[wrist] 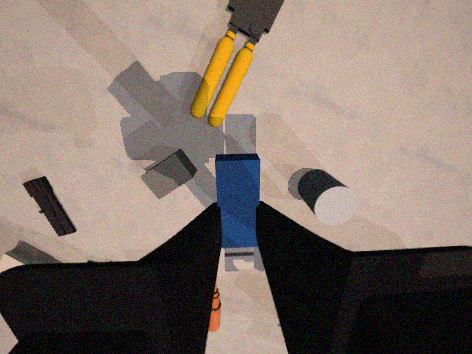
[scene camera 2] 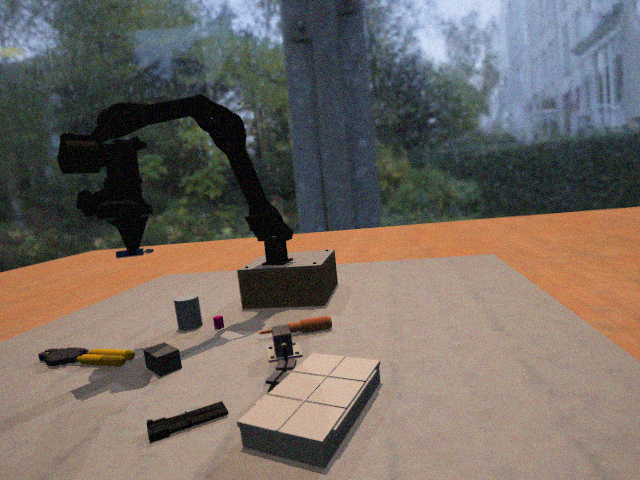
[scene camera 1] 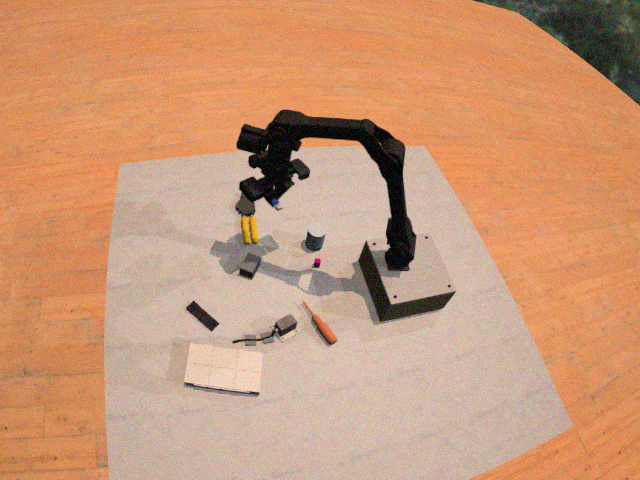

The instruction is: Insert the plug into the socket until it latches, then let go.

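Where they show: gripper, fingertip midpoint: (wrist: 237,209) (scene camera 2: 133,254) (scene camera 1: 272,201); arm's base, origin of the base link: (scene camera 2: 277,262) (scene camera 1: 396,261).
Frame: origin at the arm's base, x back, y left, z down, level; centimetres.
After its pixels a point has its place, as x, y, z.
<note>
The plug (scene camera 1: 275,202) {-35.0, -10.6, -10.4} (scene camera 2: 128,253) (wrist: 238,200) {-36.4, -12.5, -10.5} is a blue block with a short metal tip. My gripper (scene camera 1: 271,197) {-35.9, -11.7, -9.5} (scene camera 2: 133,249) {-35.9, -11.7, -9.5} (wrist: 237,209) {-35.9, -11.7, -9.5} is shut on its blue body and holds it high above the mat. In the wrist view the metal tip points toward the bottom of the picture. The socket (scene camera 1: 285,324) {-31.7, 16.8, 5.9} (scene camera 2: 282,339) {-33.6, 17.3, 6.9} looks like a dark grey box on a small pale plate, with a black cable, near the tiled box. The plug is well apart from it. The socket's opening cannot be made out.
Yellow-handled pliers (scene camera 1: 250,228) {-41.5, -17.7, 9.0} (scene camera 2: 103,357) {-43.4, -15.8, 8.6}, a dark block (scene camera 1: 250,265) {-41.1, -2.2, 6.9} (scene camera 2: 162,359) {-43.4, -0.9, 7.6}, a grey cylinder (scene camera 1: 315,239) {-22.1, -10.8, 4.7} (scene camera 2: 187,313) {-23.7, -11.7, 6.4} and a magenta piece (scene camera 1: 317,262) {-21.4, -4.8, 8.1} lie below the arm. An orange screwdriver (scene camera 1: 324,330) {-21.2, 17.6, 7.9}, a black bar (scene camera 1: 202,315) {-54.2, 13.3, 9.4} and a tiled box (scene camera 1: 223,367) {-47.7, 29.2, 6.9} lie around the socket.
</note>
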